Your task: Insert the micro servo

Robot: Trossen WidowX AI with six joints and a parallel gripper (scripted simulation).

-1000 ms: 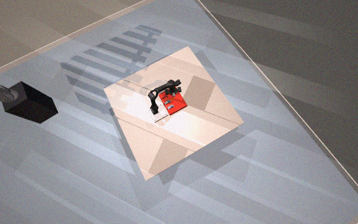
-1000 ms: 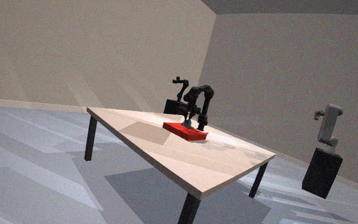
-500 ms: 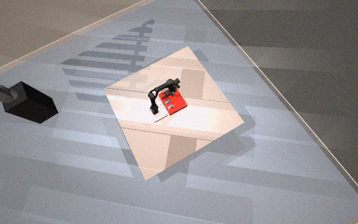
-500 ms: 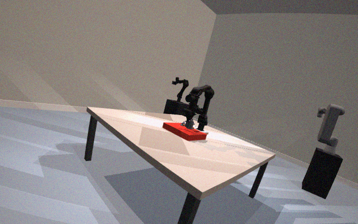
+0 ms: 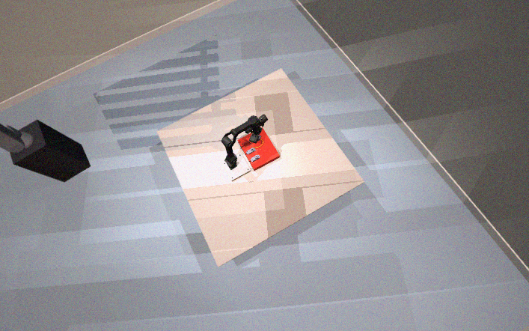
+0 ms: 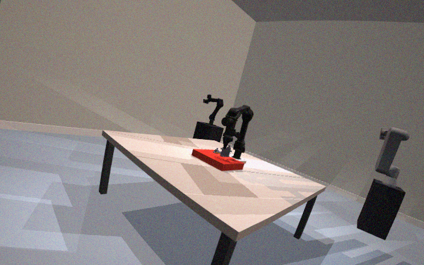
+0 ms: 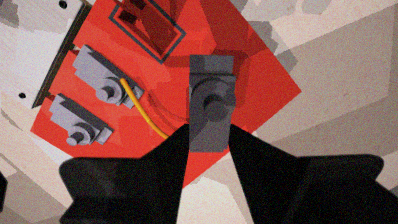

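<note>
My gripper tip is 60 mm to the left of the red deck and 100 mm above it.
</note>
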